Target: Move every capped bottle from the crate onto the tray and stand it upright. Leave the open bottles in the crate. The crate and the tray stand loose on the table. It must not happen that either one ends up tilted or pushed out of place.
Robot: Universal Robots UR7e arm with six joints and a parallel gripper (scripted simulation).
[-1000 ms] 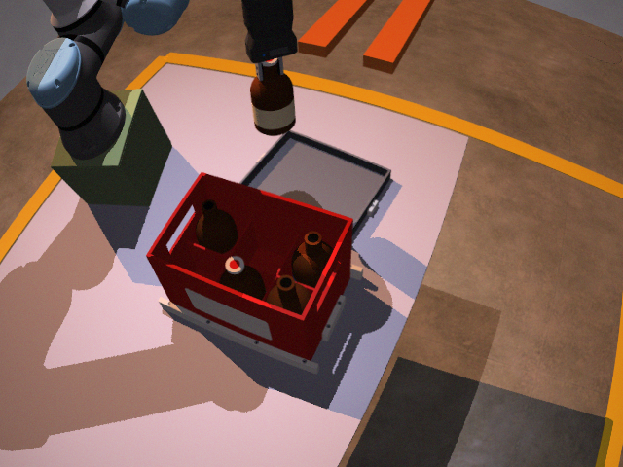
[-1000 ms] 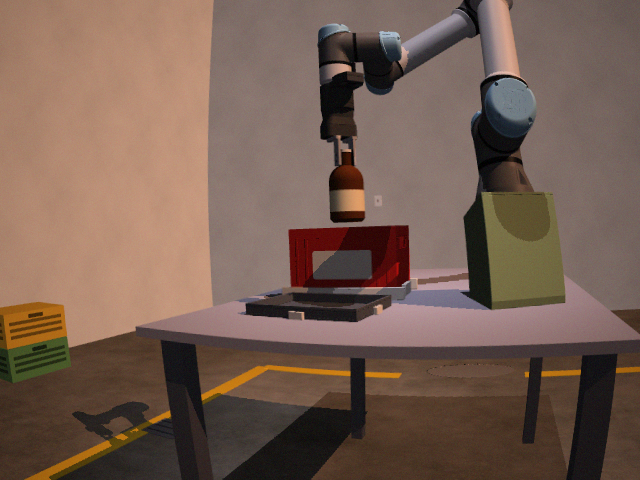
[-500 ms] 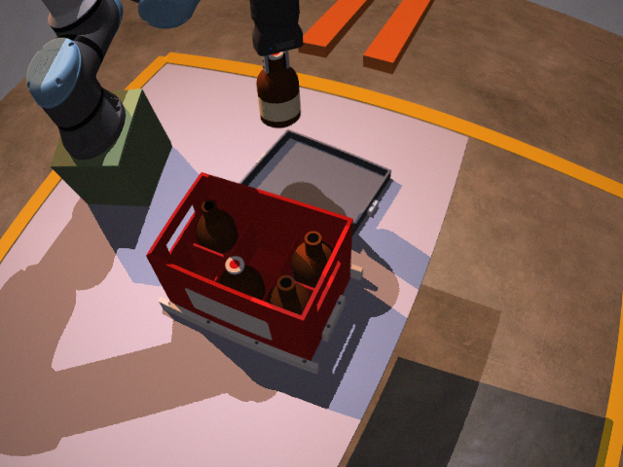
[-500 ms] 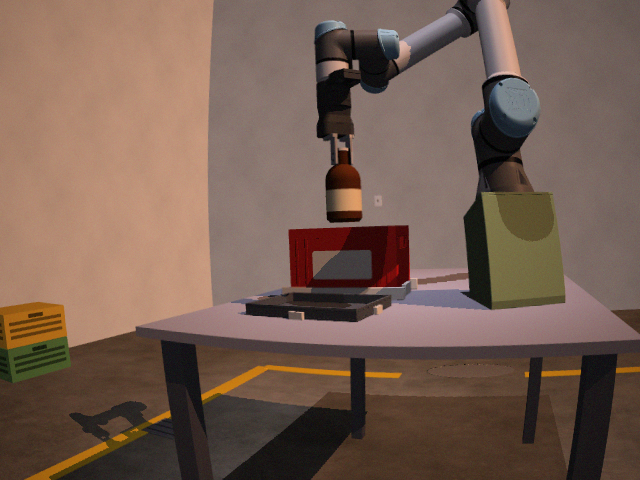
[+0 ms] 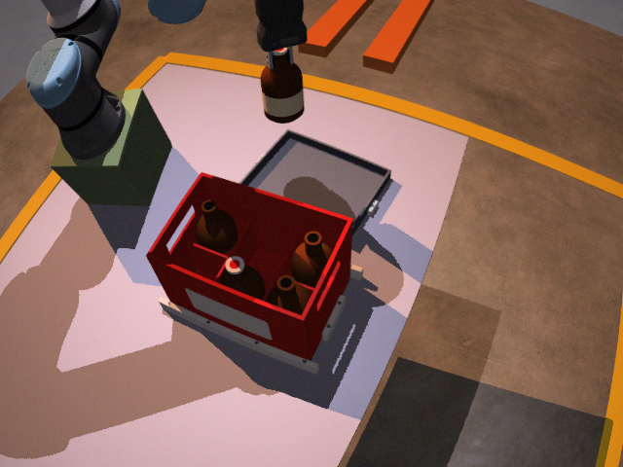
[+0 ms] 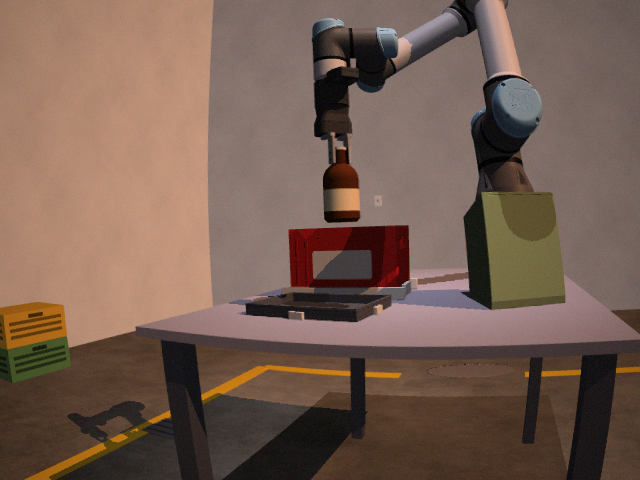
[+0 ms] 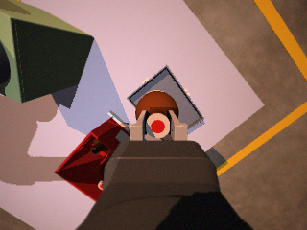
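Right now my hand is 6 cm above the capped brown bottle. From my hand the other things lie so: red crate (26 cm to the right, 24 cm below, 9 cm ahead); open bottle (24 cm below, 23 cm to the right, 1 cm behind); dark tray (31 cm below, 5 cm ahead, 1 cm to the left).
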